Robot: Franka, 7 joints.
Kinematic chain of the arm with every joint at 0, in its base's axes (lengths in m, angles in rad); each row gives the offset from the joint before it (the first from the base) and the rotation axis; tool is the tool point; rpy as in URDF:
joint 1: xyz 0 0 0.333 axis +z
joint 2: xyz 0 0 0 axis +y
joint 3: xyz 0 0 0.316 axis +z
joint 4: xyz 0.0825 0 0 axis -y
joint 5: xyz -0.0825 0 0.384 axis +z
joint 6: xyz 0 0 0 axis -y
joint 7: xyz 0.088 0 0 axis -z
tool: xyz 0 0 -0.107 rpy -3.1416 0 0
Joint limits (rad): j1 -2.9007..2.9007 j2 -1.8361..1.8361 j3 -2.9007..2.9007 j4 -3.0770..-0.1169 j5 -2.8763..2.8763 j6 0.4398..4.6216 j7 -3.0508..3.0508
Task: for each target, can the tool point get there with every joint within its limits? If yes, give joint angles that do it. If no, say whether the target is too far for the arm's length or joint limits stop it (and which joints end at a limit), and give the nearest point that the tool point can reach.
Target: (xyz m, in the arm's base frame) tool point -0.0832 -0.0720 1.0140
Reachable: yes | joints 0.7381 -0.7678 -0.2842 -0.8730 -2.1875 4.0044 1.7742
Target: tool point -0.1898 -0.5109 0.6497
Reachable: yes | joints -0.2638 -1.0606 -1.1418 -1.9534 -1.3150 2.4784 -2.4693
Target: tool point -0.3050 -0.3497 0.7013
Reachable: yes | joints 1.9649 -0.8902 0.9117 -1.5183 -1.7588 4.3038 -1.5670
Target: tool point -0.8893 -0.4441 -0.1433
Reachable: no: too far | nearest point -0.6922 -0.3456 -0.0377 | short by 0.244 m
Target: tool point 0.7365 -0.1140 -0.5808
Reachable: no: too far | nearest point 0.5550 -0.0859 -0.2821 | short by 0.351 m
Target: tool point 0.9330 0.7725 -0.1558
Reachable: no: too far | nearest point 0.6128 0.5074 0.0120 | short by 0.448 m
